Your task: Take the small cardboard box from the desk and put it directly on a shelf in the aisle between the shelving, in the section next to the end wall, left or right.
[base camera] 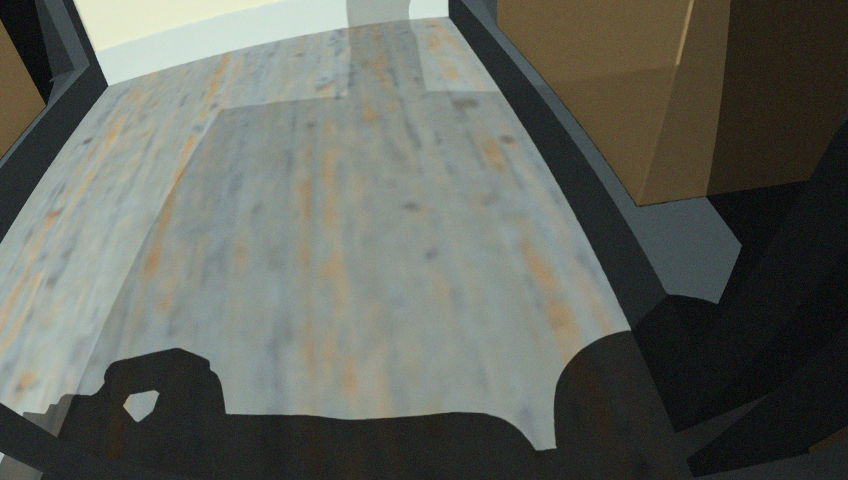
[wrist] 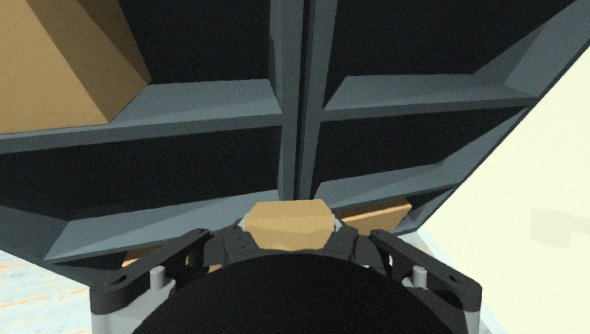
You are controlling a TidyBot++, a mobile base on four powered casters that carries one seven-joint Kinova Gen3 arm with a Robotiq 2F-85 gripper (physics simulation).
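Places are measured from the arm's base along level axes (x ahead, y left, z up), in centimetres.
Pixels of known places: gripper, fingertip midpoint: (wrist: pixel 290 223).
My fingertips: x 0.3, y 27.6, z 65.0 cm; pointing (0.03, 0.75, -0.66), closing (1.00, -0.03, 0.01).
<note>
Ahead of a thing's pixels: the offset from my fingertips to its top centre. "spot": to the spot under its first point. Level surfaces: height alone.
The small cardboard box @(dx +0.1, dy -2.8, dz +4.2 cm) (wrist: pixel 290 225) is held between the fingers of my gripper (wrist: pixel 290 223), at the lower middle of the wrist view. My gripper is shut on it. Behind the box stands grey shelving (wrist: pixel 295 100), seen tilted, with two sections split by a double upright. The right section @(spot: dx +40.9, dy +41.2, dz -5.6 cm) (wrist: pixel 425 102) ends next to the pale end wall (wrist: pixel 550 150). The box shows in front of the lower part of the double upright. I cannot tell whether it touches the shelving. Neither the box nor my gripper shows in the base camera view.
A large cardboard box @(spot: dx -40.9, dy +26.6, dz +4.4 cm) (wrist: pixel 55 75) sits on a shelf of the left section. Another box @(dx +48.7, dy +58.9, dz -70.1 cm) (wrist: pixel 377 217) shows low in the right section. In the base view, the aisle floor @(dz -104.7 cm) (base camera: pixel 357 237) runs to the end wall (base camera: pixel 208 14), with a large box @(spot: dx +48.8, dy -43.0, dz -90.0 cm) (base camera: pixel 606 89) on the right shelving.
</note>
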